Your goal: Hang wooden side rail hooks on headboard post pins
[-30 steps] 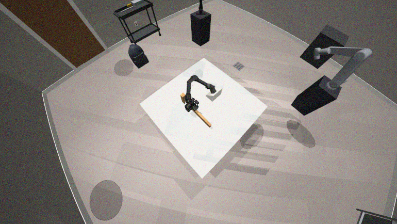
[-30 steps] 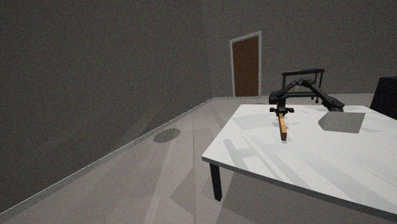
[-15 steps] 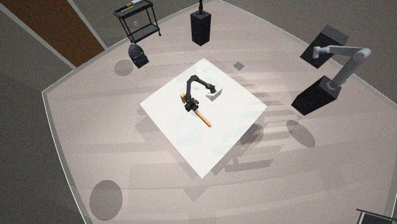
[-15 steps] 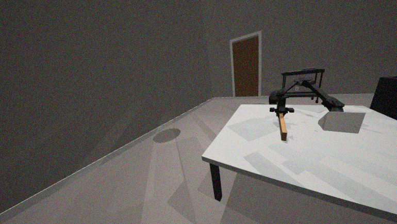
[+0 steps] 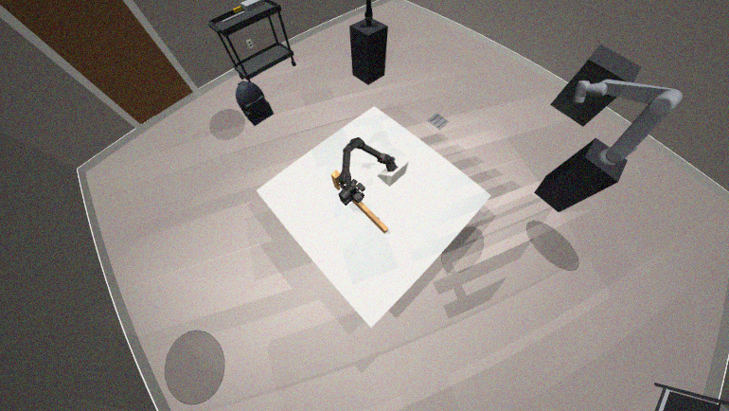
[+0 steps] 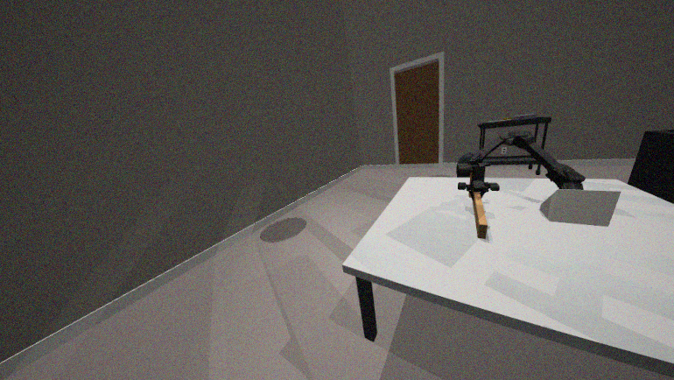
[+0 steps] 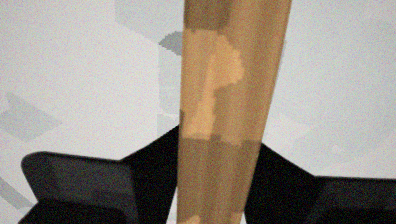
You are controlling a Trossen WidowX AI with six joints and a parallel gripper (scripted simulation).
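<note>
The headboard post lies 170 mm to the right of my gripper tip and 40 mm above it.
</note>
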